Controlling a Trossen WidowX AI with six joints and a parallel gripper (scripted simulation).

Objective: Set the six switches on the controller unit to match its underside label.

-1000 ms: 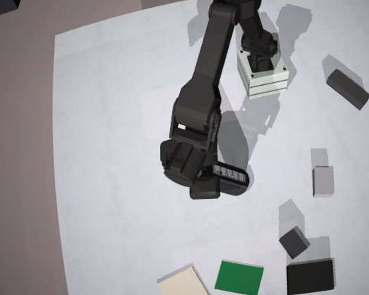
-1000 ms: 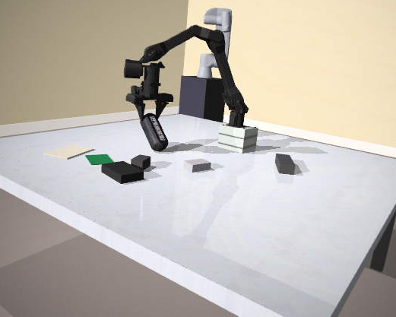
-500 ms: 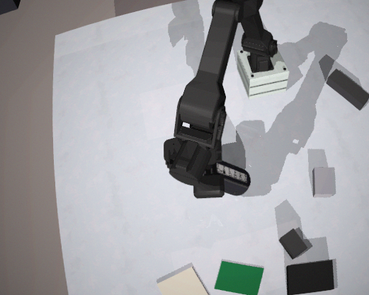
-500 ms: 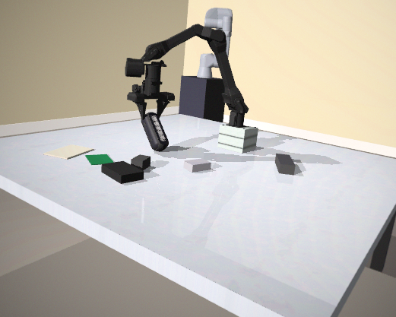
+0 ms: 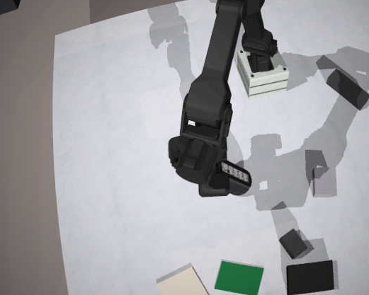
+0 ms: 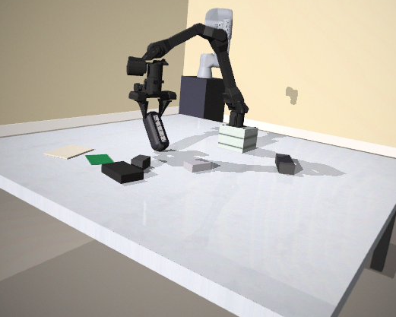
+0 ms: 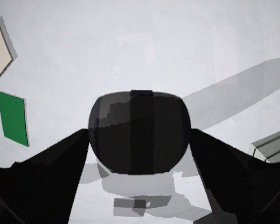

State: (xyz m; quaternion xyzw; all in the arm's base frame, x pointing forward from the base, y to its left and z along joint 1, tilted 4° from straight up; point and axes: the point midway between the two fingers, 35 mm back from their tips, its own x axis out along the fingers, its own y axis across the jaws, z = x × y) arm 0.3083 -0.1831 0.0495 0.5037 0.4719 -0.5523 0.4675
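The grey block is 280 mm to the left of my gripper tip, 110 mm below it and 50 mm ahead of it. The rest, counted from my gripper tip: green card 250 mm ahead, 120 mm below, 20 mm to the left; then cream plate 290 mm ahead, 120 mm below, 110 mm to the right; then small dark cube 190 mm ahead, 170 mm to the left, 100 mm below.
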